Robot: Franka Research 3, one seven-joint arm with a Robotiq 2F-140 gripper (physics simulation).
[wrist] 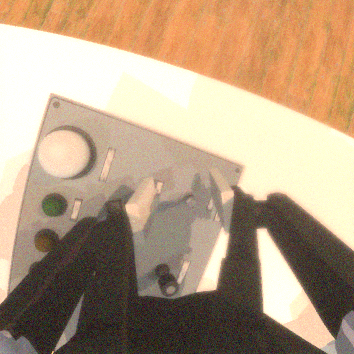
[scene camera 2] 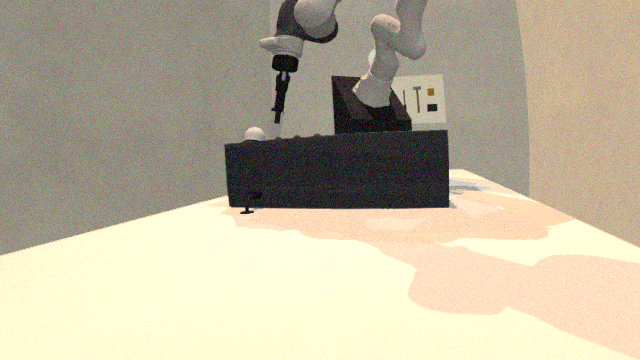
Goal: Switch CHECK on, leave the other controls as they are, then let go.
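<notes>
The control panel (wrist: 165,235) is the grey top face of a dark box (scene camera 2: 340,170). A small toggle switch (wrist: 190,199) stands near its right end in the wrist view, with a pale label on either side; the lettering is too blurred to read, so CHECK cannot be made out by name. My gripper (scene camera 2: 277,121) (wrist: 182,187) is part open and empty, above the panel. In the wrist view its fingertips appear on either side of the toggle, apart from it. Finger shadows fall around the toggle, and its on or off position is unclear.
A white dome (scene camera 2: 254,134) (wrist: 65,152), a green lamp (wrist: 54,205) and an amber lamp (wrist: 46,240) sit on the panel. A black knob (wrist: 167,284) stands near its lower edge in the wrist view. A small black stand (scene camera 2: 247,205) is before the box.
</notes>
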